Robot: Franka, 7 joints.
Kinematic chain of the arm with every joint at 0, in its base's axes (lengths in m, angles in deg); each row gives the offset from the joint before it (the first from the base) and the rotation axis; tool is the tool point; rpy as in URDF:
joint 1: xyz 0 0 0.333 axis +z
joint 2: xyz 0 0 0 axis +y
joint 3: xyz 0 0 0.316 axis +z
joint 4: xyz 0.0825 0 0 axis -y
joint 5: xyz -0.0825 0 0.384 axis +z
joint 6: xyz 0 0 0 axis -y
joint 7: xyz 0.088 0 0 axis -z
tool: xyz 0 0 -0.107 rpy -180 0 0
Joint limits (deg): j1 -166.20..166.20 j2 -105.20..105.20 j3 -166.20..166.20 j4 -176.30..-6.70 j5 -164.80..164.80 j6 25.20..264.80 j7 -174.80..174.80
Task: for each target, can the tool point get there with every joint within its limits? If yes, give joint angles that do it. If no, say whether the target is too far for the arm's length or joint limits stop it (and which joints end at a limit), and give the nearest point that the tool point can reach.
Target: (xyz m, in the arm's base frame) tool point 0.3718 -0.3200 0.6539
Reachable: yes | joints 60.95 -86.31 -56.85 -120.83 -6.75 140.86 -93.94
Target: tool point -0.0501 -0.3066 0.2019
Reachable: yes | joints -8.42 54.79 -49.07 -161.82 -91.71 76.46 -147.77
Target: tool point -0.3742 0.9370 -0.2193
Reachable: no: too far | nearest point -0.2791 0.6989 -0.0789 | short by 0.292 m
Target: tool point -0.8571 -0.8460 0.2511
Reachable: no: too far | nearest point -0.6092 -0.6013 0.2748 | short by 0.349 m
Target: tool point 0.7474 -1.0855 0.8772
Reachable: no: too far | nearest point 0.4497 -0.6531 0.6604 | short by 0.568 m
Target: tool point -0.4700 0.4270 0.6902
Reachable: yes | joints 112.16 22.68 23.00 -60.21 54.94 79.00 104.03
